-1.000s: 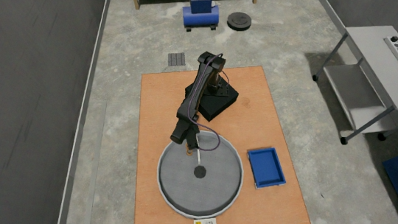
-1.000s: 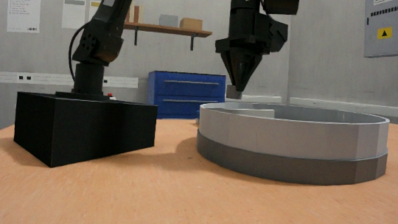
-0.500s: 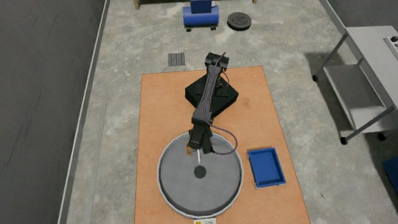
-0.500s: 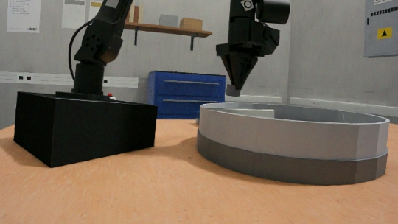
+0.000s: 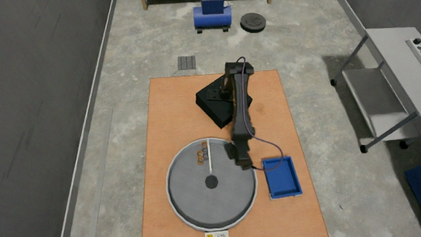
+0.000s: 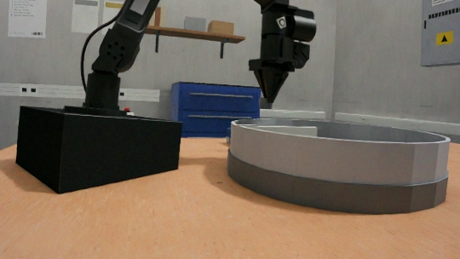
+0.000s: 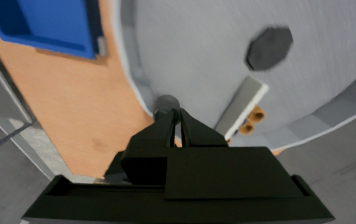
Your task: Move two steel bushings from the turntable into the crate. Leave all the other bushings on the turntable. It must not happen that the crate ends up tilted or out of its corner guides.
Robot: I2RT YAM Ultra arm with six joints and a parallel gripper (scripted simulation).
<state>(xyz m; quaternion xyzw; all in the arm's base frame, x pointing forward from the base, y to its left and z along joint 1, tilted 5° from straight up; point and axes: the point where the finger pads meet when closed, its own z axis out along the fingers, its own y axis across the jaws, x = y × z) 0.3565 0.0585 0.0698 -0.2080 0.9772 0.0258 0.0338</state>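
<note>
Now: the blue crate 240 mm to the left of my hand, 120 mm below it and 60 mm ahead of it. From my hand the other things lie so: grey turntable 110 mm to the right, 110 mm ahead, 100 mm below.
</note>
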